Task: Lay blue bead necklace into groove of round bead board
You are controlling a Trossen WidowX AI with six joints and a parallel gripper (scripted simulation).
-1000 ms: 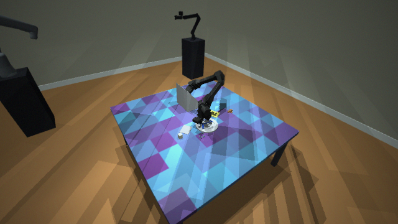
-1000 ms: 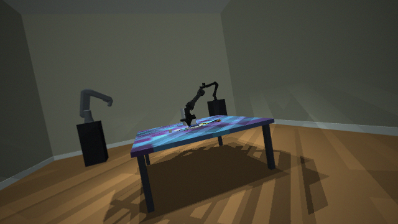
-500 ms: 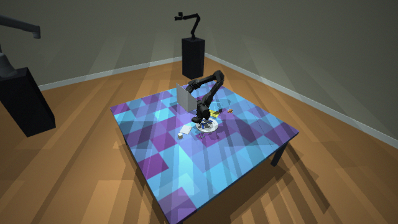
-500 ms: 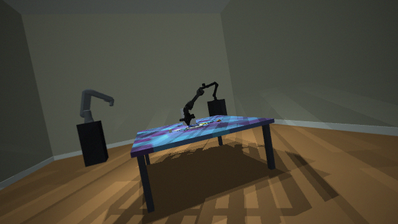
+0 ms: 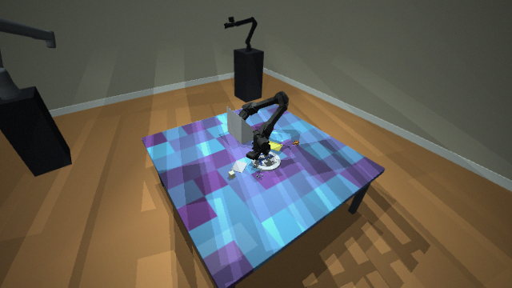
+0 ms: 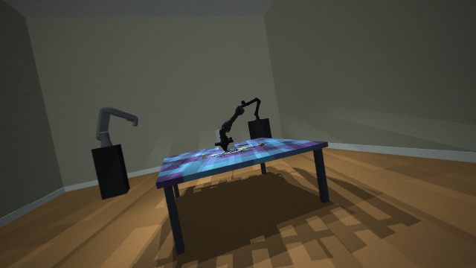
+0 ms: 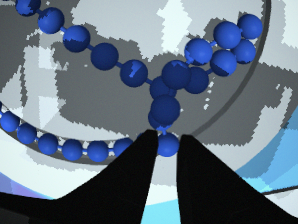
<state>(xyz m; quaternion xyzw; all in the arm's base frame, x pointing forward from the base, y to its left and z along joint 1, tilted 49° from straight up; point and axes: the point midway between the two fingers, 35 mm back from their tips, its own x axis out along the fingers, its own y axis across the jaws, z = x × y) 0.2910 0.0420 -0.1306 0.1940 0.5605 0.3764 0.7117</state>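
Now: the round white bead board 30 mm ahead of my gripper tip, 50 mm to the left of it and 10 mm below it. Round my gripper tip: cream cube 20 mm ahead, 220 mm to the right; yellow patch 60 mm behind, 220 mm to the left, 20 mm below; flat grey square 30 mm behind, 130 mm to the right, 20 mm below.
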